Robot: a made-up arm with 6 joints.
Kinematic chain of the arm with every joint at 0, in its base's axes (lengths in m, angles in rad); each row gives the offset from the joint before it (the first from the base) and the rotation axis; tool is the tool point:
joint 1: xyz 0 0 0.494 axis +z
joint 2: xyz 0 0 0 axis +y
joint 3: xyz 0 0 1.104 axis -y
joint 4: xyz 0 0 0 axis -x
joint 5: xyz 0.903 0 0 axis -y
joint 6: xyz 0 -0.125 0 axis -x
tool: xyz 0 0 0
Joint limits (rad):
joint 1: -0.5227..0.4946
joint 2: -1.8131..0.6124
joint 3: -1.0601..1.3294
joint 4: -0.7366..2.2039
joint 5: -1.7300..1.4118
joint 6: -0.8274..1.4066
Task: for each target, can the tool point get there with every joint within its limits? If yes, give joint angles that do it. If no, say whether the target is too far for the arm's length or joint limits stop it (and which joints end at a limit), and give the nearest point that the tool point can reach.
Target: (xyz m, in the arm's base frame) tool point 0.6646 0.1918 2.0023
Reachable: yes | joints 0.3541 -0.1109 0.2318 1.1545 -0.8163 0.5060
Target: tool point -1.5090 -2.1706 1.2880
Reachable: no: too far | nearest point -1.6038 -1.0067 1.1301 | short by 1.178 m
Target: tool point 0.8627 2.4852 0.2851
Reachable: no: too far | nearest point 1.1320 0.6945 0.8078 | short by 1.885 m
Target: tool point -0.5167 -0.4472 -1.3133
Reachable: no: joint limits stop it (at a limit: joint 1, joint 2, joint 3) | nearest point -1.7323 -0.9478 0.1039 | short by 1.933 m
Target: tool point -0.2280 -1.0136 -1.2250
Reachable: no: joint limits stop it (at a limit: joint 1, joint 2, joint 3) | nearest point 0.4018 -0.3755 0.4998 | short by 1.944 m
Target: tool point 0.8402 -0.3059 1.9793
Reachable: yes | joints -0.2142 0.0614 0.5371 -0.2749 -1.0919 -0.2062
